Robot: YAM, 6 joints.
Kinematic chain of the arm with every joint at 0, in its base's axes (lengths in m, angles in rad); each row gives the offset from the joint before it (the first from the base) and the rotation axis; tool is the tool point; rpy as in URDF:
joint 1: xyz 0 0 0.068 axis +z
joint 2: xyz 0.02 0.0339 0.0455 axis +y
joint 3: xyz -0.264 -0.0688 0 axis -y
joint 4: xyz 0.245 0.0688 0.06 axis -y
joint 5: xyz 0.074 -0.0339 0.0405 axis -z
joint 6: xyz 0.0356 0 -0.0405 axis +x
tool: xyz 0 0 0 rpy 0 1.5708 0
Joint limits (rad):
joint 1: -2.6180..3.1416
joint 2: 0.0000..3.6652
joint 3: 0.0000..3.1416
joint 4: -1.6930..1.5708
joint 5: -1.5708..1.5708
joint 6: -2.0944..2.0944
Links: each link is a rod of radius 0.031 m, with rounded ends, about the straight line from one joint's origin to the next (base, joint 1, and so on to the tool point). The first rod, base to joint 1, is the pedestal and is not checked.
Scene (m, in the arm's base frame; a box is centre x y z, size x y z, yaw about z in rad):
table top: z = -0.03
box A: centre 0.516 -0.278 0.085 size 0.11 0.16 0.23 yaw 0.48
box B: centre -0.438 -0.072 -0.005 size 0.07 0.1 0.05 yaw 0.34
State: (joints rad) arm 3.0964 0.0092 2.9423 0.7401 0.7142 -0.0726
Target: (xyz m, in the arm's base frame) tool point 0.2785 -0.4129 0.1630
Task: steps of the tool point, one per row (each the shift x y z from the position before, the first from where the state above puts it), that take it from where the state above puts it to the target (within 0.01 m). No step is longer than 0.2 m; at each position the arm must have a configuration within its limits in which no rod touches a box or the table.
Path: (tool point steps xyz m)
1: 0.0080 0.0021 0.1280
2: -0.0249 0.0031 0.1287
3: -0.0572 0.0034 0.1190
4: -0.0849 0.0028 0.0997
5: -0.1049 0.0017 0.0732
6: -0.1154 0.0000 0.0426
7: 0.1155 -0.0793 -0.0873
8: 0.0554 -0.1216 -0.1162
9: -0.0165 -0.1270 -0.1361
10: -0.0801 -0.0951 -0.1454

